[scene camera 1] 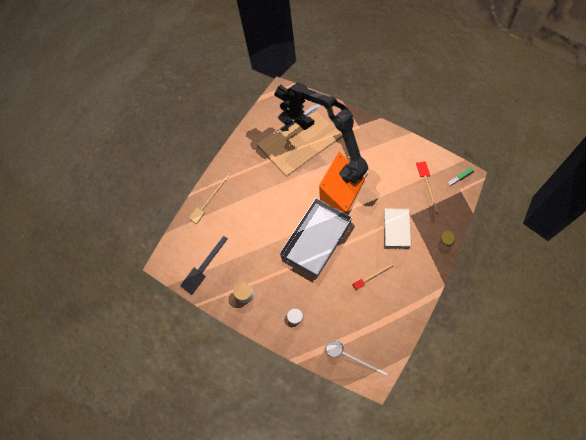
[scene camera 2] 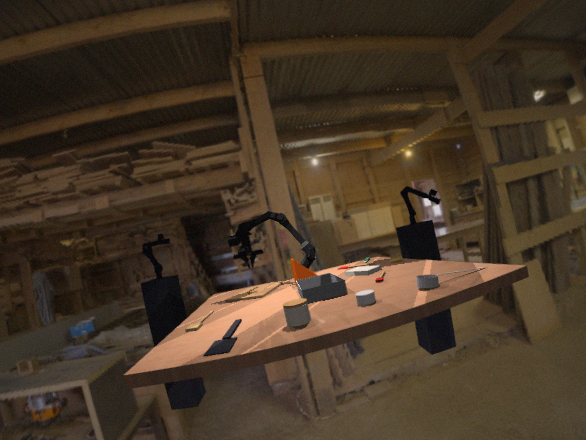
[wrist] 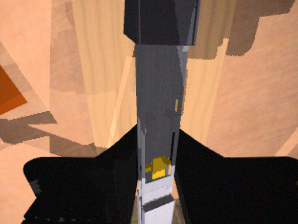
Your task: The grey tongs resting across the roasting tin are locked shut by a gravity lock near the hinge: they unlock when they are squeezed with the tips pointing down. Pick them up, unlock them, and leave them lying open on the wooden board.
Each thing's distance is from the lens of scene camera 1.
white block [scene camera 1: 397, 221]: 2.04 m
wooden board [scene camera 1: 289, 150]: 2.20 m
roasting tin [scene camera 1: 316, 237]: 2.02 m
